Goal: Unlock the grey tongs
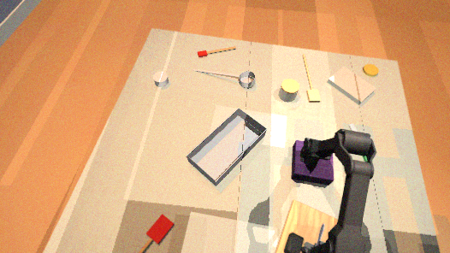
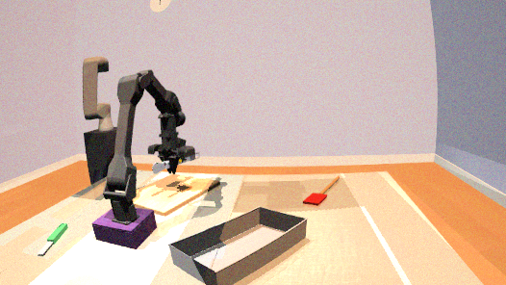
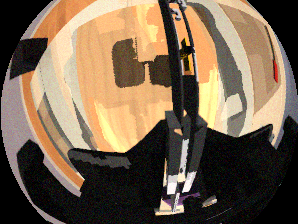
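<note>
Right now the wooden board is 70 mm below my gripper tip and 30 mm behind it. From my gripper tip the other things lie so: green-handled tool: 520 mm to the right, 150 mm behind, 70 mm below; roasting tin: 360 mm ahead, 320 mm to the right, 50 mm below; red spatula: 510 mm ahead, 110 mm to the left, 70 mm below.
</note>
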